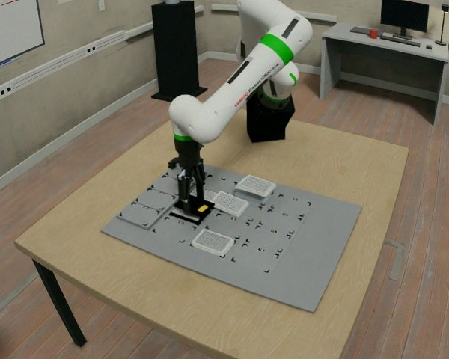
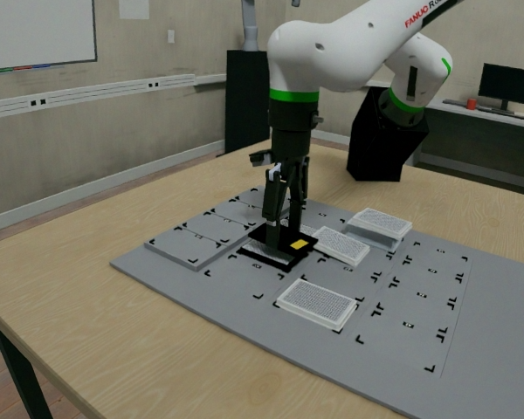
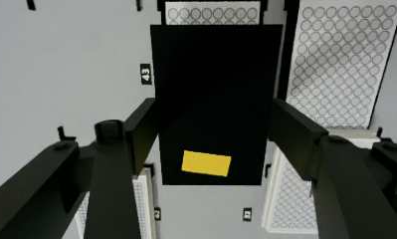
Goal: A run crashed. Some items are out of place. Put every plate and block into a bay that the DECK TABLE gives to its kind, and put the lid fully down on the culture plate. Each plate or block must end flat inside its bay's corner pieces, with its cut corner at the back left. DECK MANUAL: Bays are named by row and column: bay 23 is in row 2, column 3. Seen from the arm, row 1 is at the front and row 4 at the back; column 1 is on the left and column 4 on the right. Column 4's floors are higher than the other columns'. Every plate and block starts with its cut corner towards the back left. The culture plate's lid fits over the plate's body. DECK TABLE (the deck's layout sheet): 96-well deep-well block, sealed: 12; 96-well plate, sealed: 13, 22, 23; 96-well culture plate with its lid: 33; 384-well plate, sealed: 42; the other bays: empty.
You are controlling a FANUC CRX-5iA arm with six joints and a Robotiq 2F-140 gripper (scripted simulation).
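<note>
My hand is 6 cm short of the bay label 43, 2 cm to the left of it and 7 cm above it. Round my hand: lid 2 cm below; then 384-well plate 10 cm ahead, 15 cm to the left, 7 cm below; then 96-well plate 11 cm behind, 3 cm to the right, 7 cm below.
</note>
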